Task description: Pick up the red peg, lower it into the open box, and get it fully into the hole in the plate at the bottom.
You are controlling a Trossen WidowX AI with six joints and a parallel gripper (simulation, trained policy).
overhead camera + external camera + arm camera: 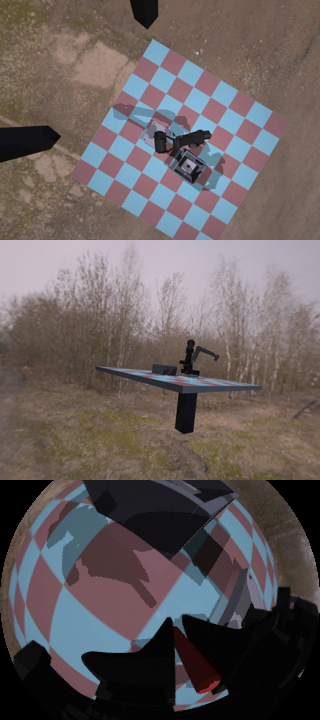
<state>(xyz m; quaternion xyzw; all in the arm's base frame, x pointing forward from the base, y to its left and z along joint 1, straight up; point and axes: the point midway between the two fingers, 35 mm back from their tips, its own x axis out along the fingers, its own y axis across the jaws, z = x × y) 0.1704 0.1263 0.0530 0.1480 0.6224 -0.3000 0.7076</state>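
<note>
The grey plate lies 150 mm ahead of my gripper tip and 150 mm to the right of it. Also, from my gripper tip: red peg: 10 mm behind, 10 mm to the left, 30 mm above; then dark box: 150 mm ahead, 150 mm to the right, 20 mm below.
</note>
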